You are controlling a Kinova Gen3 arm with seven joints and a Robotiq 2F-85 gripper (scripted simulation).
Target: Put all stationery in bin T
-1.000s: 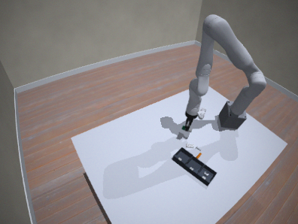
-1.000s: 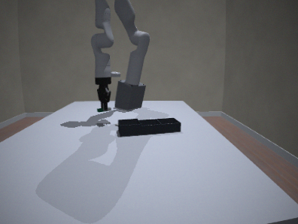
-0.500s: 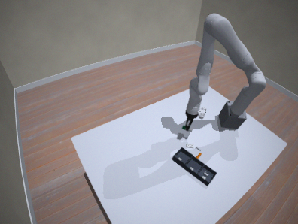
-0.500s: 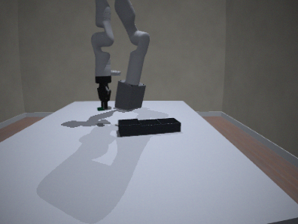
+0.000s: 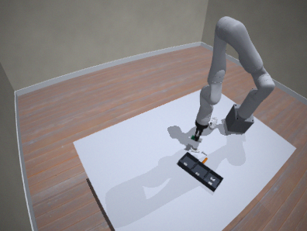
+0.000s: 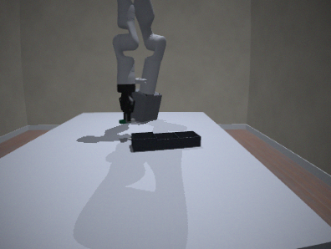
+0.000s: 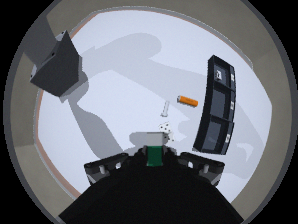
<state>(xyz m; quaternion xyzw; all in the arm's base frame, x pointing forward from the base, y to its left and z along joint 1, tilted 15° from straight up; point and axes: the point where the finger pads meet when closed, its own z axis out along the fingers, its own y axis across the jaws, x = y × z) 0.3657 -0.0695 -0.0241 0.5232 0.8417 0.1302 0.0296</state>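
Right now my hand is 230 mm to the right of the tiny pale thing, 90 mm short of it and 70 mm above it. From my hand the other things lie so: small green object (20 mm below); then thin grey stick (80 mm below, 70 mm to the left, 10 mm behind); then small white object (80 mm below, 30 mm to the left, 20 mm ahead).
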